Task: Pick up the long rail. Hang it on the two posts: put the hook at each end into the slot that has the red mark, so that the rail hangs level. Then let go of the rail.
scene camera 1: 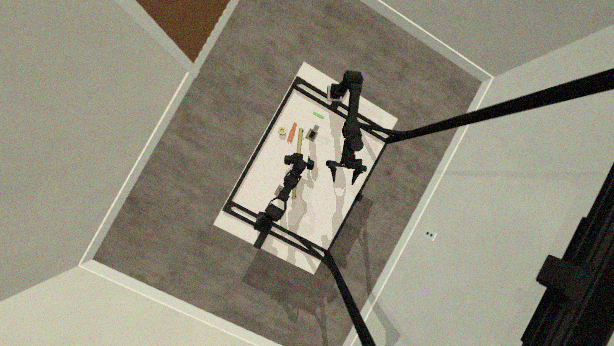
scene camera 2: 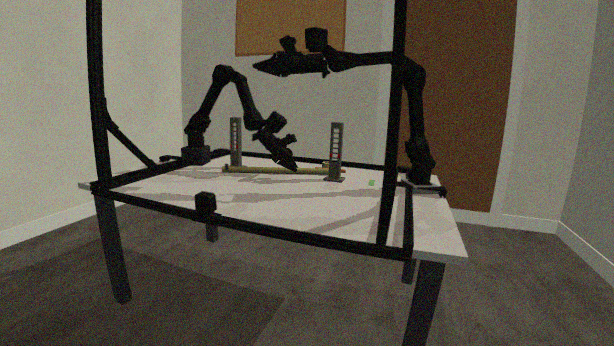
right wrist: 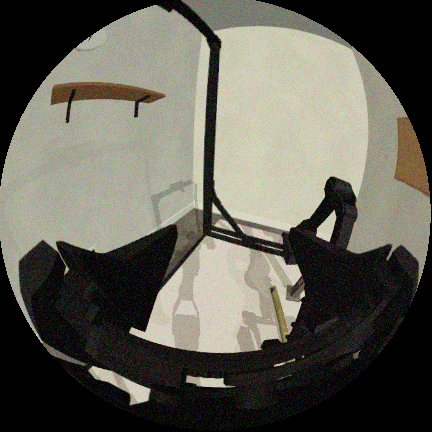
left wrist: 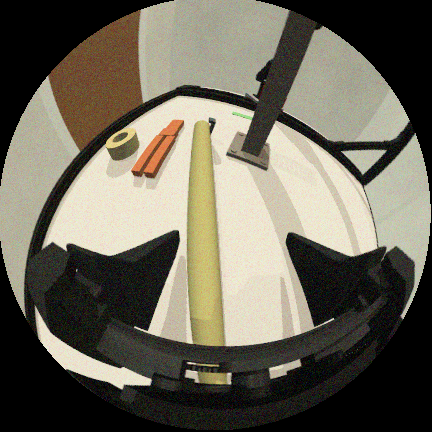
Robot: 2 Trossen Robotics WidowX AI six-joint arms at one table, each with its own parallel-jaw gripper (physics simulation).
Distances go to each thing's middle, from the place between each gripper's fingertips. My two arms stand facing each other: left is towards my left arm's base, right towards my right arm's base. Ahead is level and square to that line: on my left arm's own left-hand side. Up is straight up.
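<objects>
Long rail [left wrist: 202,257]: left hand 7 cm to the right of it. Yellowish ring [left wrist: 121,144]: from my left hand, 7 cm to the right, 19 cm ahead, 1 cm below. Orange bar [left wrist: 149,162]: 10 cm to the right of my left hand, 12 cm ahead, 1 cm below. Post [left wrist: 292,45]: from my left hand, 15 cm to the right, 1 cm ahead, 9 cm above.
Long rail from my right hand: 23 cm ahead, 1 cm to the left, 36 cm below. Yellowish ring from my right hand: 42 cm ahead, 13 cm to the right, 37 cm below. Orange bar from my right hand: 36 cm ahead, 16 cm to the right, 38 cm below. Post from my right hand: 24 cm ahead, 21 cm to the right, 28 cm below. By its middle, post nearer to my left hand than to my right hand. By its middle, yellowish ring nearer to my left hand than to my right hand.
</objects>
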